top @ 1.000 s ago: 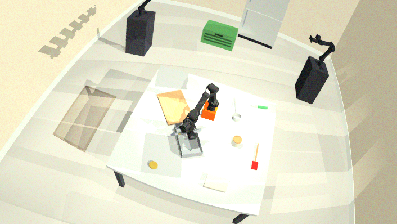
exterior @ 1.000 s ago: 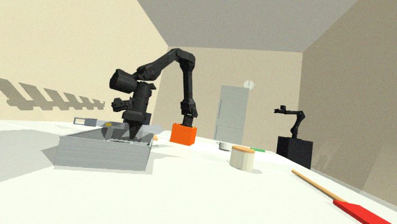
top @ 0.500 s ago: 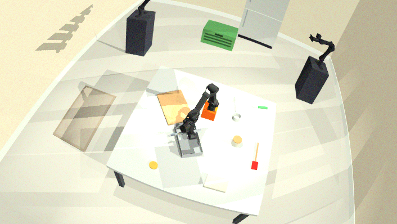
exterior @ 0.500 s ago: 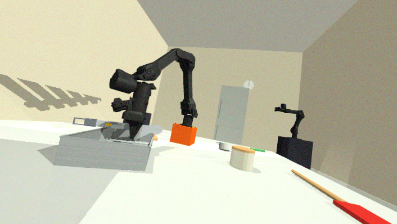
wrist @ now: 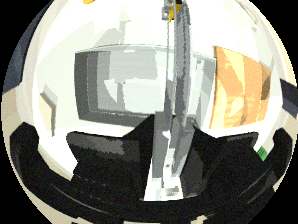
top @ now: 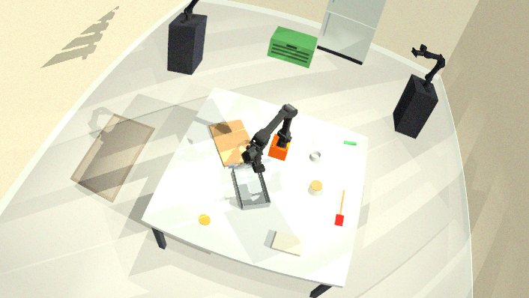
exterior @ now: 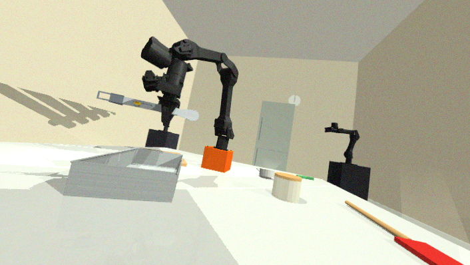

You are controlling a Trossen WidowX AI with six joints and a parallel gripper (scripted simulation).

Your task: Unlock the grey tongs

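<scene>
The wooden board lies 280 mm behind my gripper tip, 190 mm to the right of it and 150 mm below it. Round my gripper tip: yellow disc 360 mm ahead, 190 mm to the right, 150 mm below; lidded jar 70 mm behind, 410 mm to the left, 130 mm below; grey roasting tin 40 mm ahead, 10 mm to the left, 130 mm below.
</scene>
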